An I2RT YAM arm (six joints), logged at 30 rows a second.
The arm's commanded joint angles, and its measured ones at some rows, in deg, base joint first. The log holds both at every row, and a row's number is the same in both.
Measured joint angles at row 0:
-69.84 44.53 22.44 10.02 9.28 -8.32
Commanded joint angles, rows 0 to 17:
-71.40 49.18 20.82 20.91 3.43 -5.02
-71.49 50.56 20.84 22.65 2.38 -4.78
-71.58 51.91 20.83 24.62 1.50 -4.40
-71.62 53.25 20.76 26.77 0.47 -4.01
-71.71 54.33 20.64 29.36 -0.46 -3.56
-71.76 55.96 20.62 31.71 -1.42 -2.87
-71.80 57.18 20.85 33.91 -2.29 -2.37
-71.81 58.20 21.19 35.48 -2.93 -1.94
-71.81 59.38 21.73 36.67 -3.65 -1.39
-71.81 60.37 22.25 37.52 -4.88 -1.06
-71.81 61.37 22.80 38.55 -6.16 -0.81
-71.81 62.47 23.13 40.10 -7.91 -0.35
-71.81 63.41 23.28 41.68 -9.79 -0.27
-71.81 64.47 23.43 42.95 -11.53 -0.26
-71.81 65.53 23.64 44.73 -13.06 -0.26
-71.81 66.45 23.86 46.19 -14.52 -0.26
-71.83 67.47 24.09 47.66 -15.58 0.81
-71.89 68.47 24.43 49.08 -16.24 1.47
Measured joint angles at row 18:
-71.40 65.80 21.41 37.36 -9.32 -1.63
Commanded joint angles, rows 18 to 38:
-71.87 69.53 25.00 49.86 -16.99 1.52
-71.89 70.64 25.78 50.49 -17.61 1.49
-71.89 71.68 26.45 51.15 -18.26 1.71
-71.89 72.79 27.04 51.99 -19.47 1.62
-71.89 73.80 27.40 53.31 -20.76 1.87
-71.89 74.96 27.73 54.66 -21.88 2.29
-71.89 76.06 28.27 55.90 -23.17 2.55
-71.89 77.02 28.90 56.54 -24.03 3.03
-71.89 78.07 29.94 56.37 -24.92 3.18
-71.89 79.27 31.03 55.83 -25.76 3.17
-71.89 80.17 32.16 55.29 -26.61 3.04
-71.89 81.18 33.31 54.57 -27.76 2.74
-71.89 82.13 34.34 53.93 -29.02 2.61
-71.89 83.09 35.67 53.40 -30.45 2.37
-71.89 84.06 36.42 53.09 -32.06 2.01
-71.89 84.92 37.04 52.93 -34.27 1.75
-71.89 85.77 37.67 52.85 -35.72 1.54
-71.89 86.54 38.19 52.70 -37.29 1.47
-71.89 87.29 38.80 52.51 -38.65 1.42
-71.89 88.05 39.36 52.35 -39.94 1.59
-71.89 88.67 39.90 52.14 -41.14 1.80
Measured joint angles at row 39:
-71.92 86.72 36.69 50.11 -32.56 2.09
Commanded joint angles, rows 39 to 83:
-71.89 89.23 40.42 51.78 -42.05 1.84
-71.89 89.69 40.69 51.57 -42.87 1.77
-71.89 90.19 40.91 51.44 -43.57 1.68
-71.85 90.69 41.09 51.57 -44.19 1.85
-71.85 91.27 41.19 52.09 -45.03 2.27
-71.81 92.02 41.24 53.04 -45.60 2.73
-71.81 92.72 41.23 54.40 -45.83 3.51
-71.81 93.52 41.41 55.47 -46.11 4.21
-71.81 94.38 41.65 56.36 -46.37 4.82
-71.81 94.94 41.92 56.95 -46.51 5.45
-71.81 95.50 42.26 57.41 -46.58 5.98
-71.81 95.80 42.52 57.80 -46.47 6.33
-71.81 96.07 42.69 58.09 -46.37 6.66
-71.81 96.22 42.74 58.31 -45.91 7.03
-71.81 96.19 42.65 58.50 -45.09 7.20
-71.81 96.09 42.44 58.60 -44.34 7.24
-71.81 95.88 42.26 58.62 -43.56 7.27
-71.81 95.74 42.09 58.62 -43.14 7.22
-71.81 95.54 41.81 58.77 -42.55 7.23
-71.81 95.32 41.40 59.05 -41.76 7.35
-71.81 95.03 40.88 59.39 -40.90 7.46
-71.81 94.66 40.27 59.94 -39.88 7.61
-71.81 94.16 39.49 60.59 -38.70 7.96
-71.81 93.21 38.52 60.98 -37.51 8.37
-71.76 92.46 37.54 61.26 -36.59 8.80
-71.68 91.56 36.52 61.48 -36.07 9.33
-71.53 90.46 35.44 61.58 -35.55 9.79
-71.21 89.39 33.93 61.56 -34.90 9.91
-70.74 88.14 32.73 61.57 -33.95 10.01
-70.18 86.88 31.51 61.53 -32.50 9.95
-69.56 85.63 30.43 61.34 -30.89 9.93
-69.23 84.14 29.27 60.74 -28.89 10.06
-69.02 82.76 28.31 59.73 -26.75 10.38
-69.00 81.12 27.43 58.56 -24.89 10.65
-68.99 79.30 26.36 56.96 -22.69 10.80
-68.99 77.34 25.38 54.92 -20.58 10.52
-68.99 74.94 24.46 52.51 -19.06 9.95
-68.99 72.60 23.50 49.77 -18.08 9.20
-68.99 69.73 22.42 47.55 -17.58 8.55
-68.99 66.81 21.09 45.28 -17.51 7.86
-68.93 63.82 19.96 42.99 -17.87 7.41
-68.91 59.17 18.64 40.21 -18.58 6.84
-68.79 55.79 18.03 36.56 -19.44 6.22
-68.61 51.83 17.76 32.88 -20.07 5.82
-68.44 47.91 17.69 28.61 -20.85 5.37
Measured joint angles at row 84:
-69.01 59.18 19.05 41.93 -20.99 8.27
